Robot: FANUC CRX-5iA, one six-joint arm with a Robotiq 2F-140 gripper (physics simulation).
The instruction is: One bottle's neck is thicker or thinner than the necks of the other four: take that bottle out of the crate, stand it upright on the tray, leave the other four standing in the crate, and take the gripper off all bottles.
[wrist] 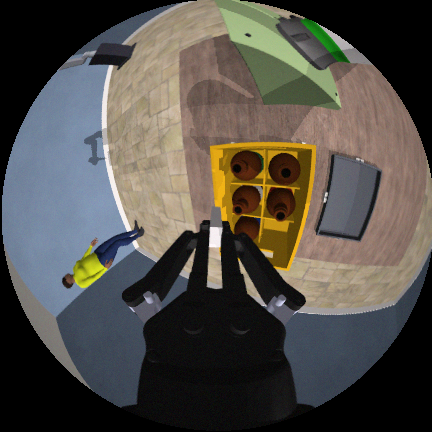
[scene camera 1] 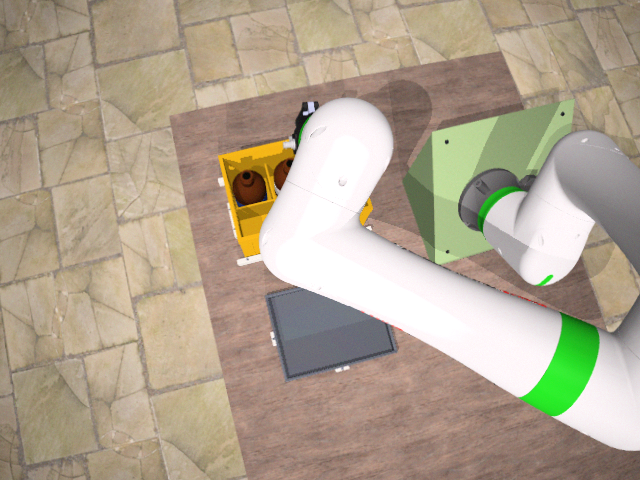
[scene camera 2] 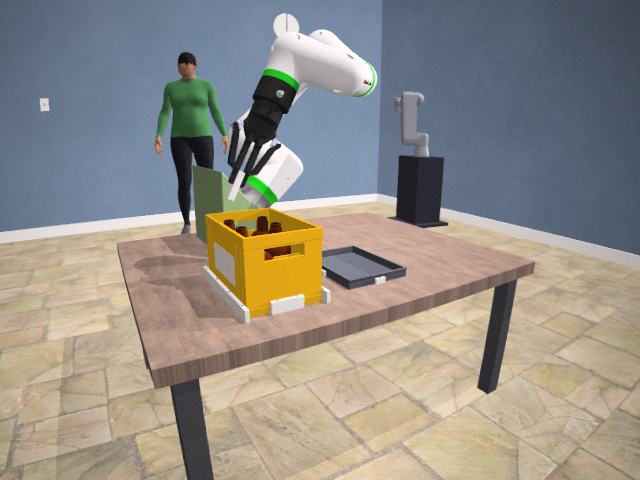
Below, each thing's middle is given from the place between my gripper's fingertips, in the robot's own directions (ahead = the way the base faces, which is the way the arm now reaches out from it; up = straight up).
I see the dark grey tray (scene camera 1: 314, 334) 350 mm to the left of my hand, 220 mm below it and 30 mm behind it.
